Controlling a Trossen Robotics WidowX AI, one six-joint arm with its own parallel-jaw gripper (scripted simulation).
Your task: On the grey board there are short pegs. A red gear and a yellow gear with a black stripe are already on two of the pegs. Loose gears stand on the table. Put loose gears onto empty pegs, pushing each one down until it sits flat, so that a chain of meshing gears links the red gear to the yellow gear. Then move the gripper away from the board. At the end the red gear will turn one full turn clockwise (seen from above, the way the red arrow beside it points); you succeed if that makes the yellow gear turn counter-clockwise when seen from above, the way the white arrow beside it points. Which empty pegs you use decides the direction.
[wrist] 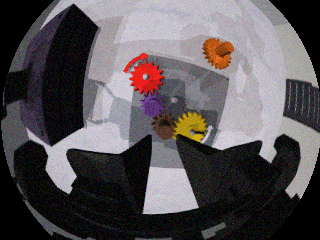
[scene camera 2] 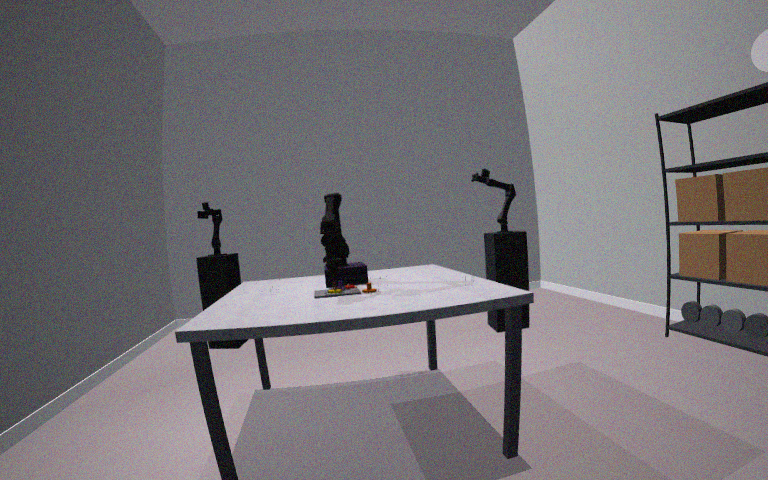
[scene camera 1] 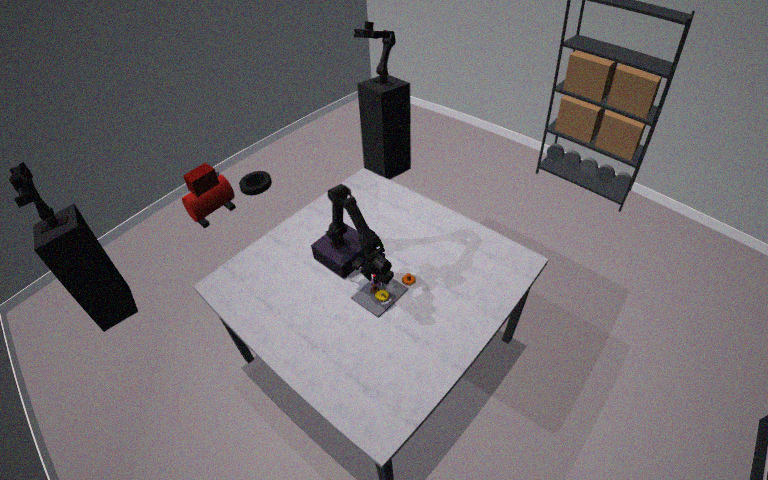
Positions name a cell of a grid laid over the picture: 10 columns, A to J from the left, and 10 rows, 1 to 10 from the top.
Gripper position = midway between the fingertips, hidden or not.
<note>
In view: the gripper (wrist: F6) and a red gear (wrist: E4).
</note>
